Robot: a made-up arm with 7 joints.
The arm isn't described. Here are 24 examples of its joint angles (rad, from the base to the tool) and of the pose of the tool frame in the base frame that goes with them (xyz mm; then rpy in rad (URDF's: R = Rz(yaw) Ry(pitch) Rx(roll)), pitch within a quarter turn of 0, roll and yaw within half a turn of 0).
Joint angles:
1: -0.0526 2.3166 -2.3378 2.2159 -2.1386 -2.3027 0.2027
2: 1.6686 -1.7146 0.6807 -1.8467 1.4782 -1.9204 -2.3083
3: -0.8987 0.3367 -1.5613 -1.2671 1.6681 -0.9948 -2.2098
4: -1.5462 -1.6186 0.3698 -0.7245 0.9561 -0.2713 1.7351
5: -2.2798 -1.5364 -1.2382 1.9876 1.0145 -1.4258 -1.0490
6: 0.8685 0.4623 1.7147 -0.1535 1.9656 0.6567 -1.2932
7: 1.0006 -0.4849 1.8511 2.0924 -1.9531 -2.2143 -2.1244
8: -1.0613 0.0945 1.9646 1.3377 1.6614 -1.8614 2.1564
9: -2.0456 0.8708 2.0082 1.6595 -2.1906 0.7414 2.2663
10: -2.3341 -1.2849 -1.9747 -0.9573 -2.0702 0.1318 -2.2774
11: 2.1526 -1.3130 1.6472 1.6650 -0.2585 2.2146 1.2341
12: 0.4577 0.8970 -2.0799 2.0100 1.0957 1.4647 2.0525
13: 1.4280 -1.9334 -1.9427 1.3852 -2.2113 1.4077 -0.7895
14: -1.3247 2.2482 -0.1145 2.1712 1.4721 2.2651 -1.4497
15: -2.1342 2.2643 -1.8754 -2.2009 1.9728 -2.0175 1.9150
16: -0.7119 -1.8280 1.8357 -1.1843 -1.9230 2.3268 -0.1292
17: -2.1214 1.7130 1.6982 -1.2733 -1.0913 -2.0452 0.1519
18: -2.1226 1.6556 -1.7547 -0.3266 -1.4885 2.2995 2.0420
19: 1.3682 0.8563 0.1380 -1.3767 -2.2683 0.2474 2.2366
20: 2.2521 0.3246 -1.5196 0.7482 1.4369 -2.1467 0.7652
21: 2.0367 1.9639 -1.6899 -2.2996 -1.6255 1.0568 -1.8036
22: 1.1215 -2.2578 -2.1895 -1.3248 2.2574 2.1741 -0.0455
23: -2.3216 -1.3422 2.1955 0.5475 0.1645 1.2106 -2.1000
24: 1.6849 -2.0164 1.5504 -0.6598 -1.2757 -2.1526 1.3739
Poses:
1: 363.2 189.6 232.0 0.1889 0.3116 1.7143
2: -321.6 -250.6 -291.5 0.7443 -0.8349 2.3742
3: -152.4 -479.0 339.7 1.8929 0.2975 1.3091
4: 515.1 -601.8 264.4 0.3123 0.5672 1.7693
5: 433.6 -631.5 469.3 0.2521 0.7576 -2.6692
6: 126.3 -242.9 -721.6 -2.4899 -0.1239 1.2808
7: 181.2 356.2 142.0 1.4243 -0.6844 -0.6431
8: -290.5 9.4 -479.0 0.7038 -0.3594 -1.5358
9: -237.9 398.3 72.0 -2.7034 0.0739 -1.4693
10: 152.8 532.8 171.8 0.8979 0.3507 -1.3508
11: 305.4 -110.9 504.3 -1.1772 0.0436 1.6079
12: -67.6 99.9 332.2 3.0580 0.9671 2.6354
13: -529.1 -30.1 548.4 -2.7040 1.2473 0.6329
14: 633.1 -249.7 127.4 -0.2300 -0.4041 -1.2872
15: -1.8 21.3 -21.6 0.5211 -0.0559 -2.9023
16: 507.3 -150.7 -259.0 1.4772 -1.2488 1.1914
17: 213.0 -200.6 -47.0 -1.2771 -0.7534 -1.1295
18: -766.9 -424.7 0.6 -0.6961 1.0524 -0.6414
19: 155.9 -161.9 182.5 0.0333 0.7115 1.3945
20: 241.2 -153.0 -9.8 -1.1690 -0.1117 -2.5996
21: -375.1 470.8 770.7 1.2107 1.1434 1.4873
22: 231.2 485.6 270.4 -1.5048 0.3909 -0.7702
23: 279.1 436.9 591.2 0.8973 0.0875 -1.3977
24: -191.7 476.0 37.4 0.8104 -0.0459 -2.7999
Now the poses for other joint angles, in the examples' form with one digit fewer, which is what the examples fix.
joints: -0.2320 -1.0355 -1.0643 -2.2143 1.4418 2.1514 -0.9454
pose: 565 92 232 0.363 1.158 -0.234
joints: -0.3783 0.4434 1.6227 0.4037 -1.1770 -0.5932 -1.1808
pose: -442 227 -94 0.461 -0.009 0.530
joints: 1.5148 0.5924 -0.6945 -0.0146 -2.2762 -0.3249 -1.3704
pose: 121 -27 -799 -1.728 -0.603 1.135
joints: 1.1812 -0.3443 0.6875 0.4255 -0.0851 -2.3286 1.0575
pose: -112 21 315 -0.649 0.388 -2.425
